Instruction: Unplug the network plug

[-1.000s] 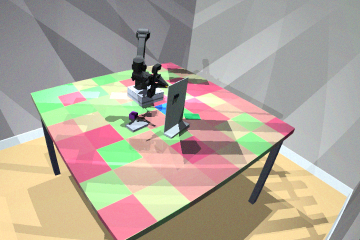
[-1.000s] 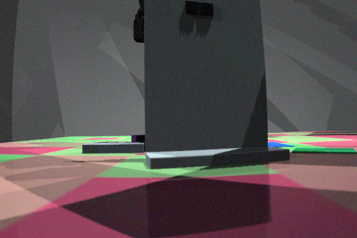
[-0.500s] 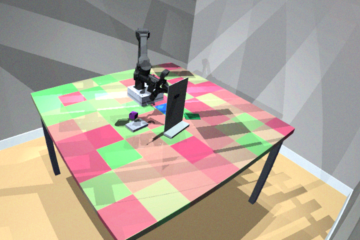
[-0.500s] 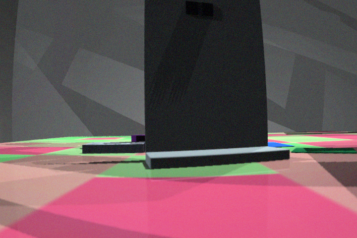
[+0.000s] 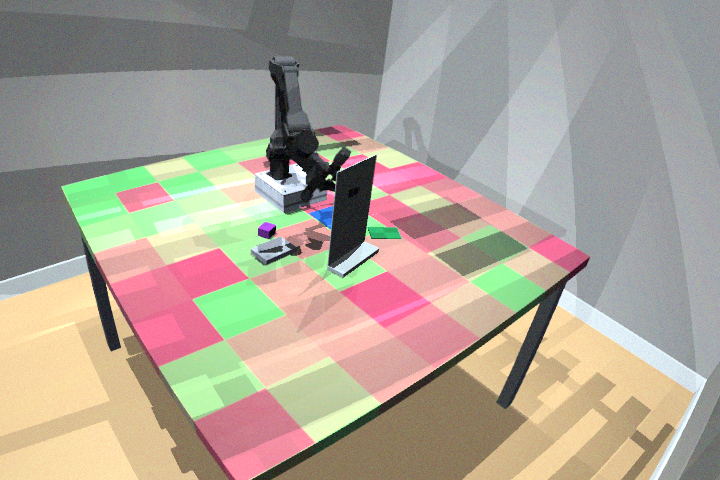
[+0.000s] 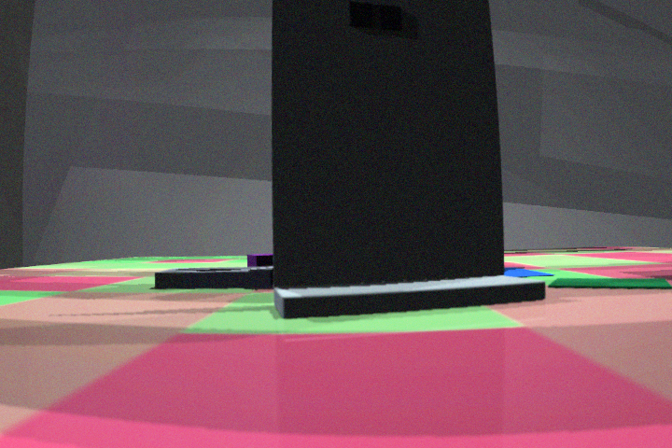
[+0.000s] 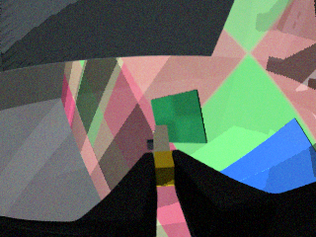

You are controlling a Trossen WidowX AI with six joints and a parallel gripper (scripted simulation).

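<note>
The blue marked square is 12 cm below my gripper tip, 8 cm behind it and 4 cm to the left of it. From my gripper tip the other things lie so: grey panel (11 cm ahead, 9 cm to the right); flat green patch (12 cm below, 10 cm to the left, 7 cm ahead); network plug (1 cm ahead).
</note>
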